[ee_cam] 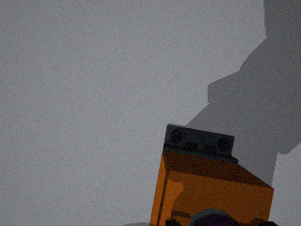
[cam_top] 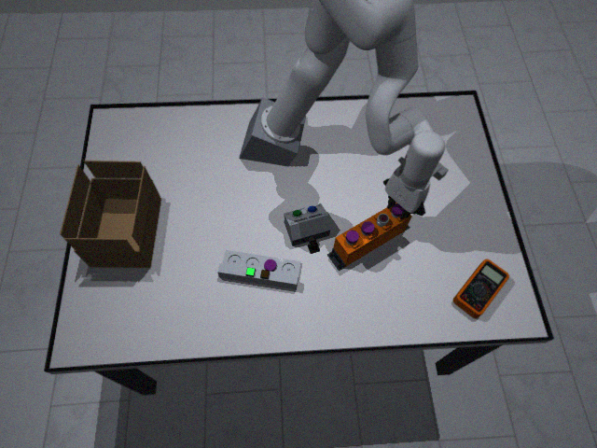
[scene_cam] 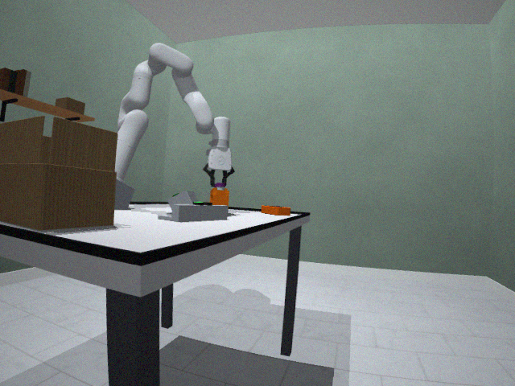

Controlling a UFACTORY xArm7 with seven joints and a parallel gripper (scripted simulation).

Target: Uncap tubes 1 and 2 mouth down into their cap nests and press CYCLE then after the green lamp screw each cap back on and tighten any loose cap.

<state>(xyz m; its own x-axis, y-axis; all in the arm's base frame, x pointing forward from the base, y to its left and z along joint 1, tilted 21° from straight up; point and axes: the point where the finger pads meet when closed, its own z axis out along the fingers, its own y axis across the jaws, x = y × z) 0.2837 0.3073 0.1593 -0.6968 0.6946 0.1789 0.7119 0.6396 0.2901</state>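
My hand is 1 cm above the tube 1. The rest, counted from my hand: blue key (2 cm behind, 24 cm to the right, 6 cm below); green key (28 cm to the right, 6 cm below); grey key housing (1 cm ahead, 26 cm to the right, 8 cm below).
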